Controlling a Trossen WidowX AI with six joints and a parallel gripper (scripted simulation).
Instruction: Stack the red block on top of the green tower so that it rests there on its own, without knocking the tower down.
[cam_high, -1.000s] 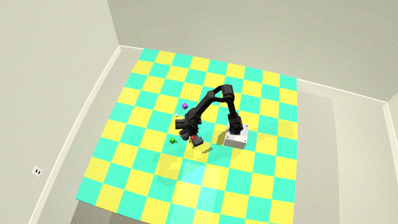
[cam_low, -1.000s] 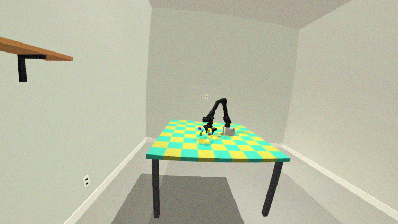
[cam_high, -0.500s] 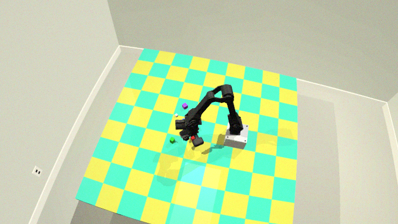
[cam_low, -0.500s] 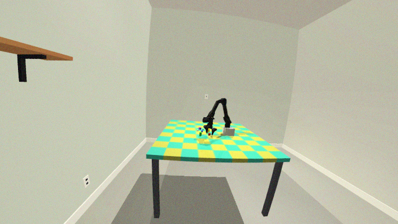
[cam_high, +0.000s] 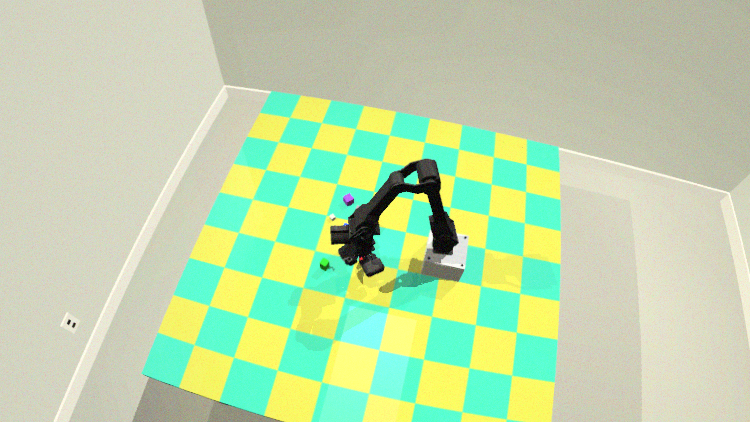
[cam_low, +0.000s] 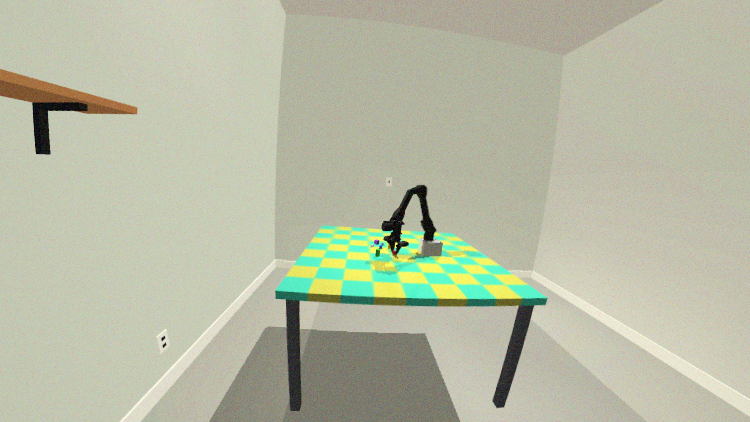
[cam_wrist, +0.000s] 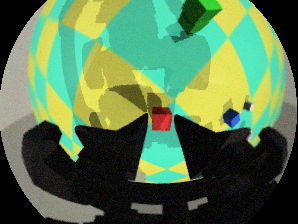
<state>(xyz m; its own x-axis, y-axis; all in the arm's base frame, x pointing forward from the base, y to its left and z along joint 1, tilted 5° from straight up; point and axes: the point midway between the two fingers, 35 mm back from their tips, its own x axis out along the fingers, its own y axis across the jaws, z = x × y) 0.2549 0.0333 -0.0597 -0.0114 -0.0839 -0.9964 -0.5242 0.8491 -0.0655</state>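
The yellow block lies 1 cm behind my gripper tip, 13 cm to the right of it and 1 cm above it. Round my gripper tip: blue block: 7 cm ahead, 12 cm to the right; then red block: right at my gripper tip.
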